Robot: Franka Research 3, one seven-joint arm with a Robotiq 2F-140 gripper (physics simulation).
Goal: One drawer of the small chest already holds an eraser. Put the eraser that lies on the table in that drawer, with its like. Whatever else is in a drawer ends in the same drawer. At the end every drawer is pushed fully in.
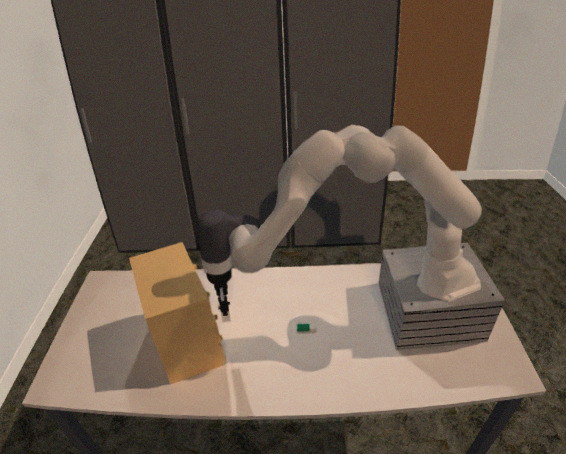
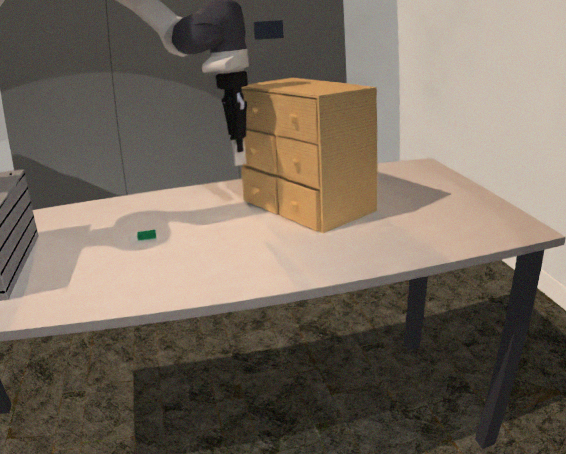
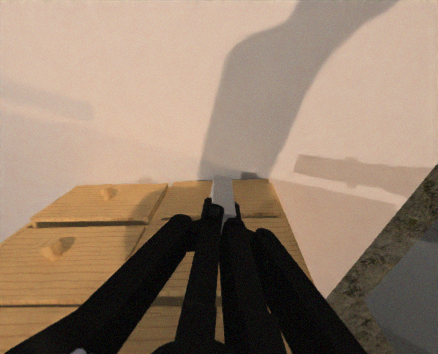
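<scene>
The eraser, a small block with a green sleeve (image 1: 303,327) (image 2: 146,234) and a pale end, lies flat on the table (image 1: 280,395) (image 2: 215,280) between the chest and the robot base. The small wooden chest (image 1: 186,325) (image 2: 347,160) (image 3: 40,275) stands upright, its knobbed drawer fronts facing the robot base. All its drawers look pushed in or nearly so; their insides are hidden. My gripper (image 1: 225,315) (image 2: 240,156) (image 3: 219,189) is shut and empty, pointing down. Its fingertips are close in front of the chest's far column, around the middle row. Whether they touch it I cannot tell.
The robot base stands on a grey slatted block (image 1: 445,325) (image 2: 15,235) at the other end of the table. Tall dark cabinets (image 1: 225,125) stand behind the table. The arm's shadow falls across the table between the chest and the base.
</scene>
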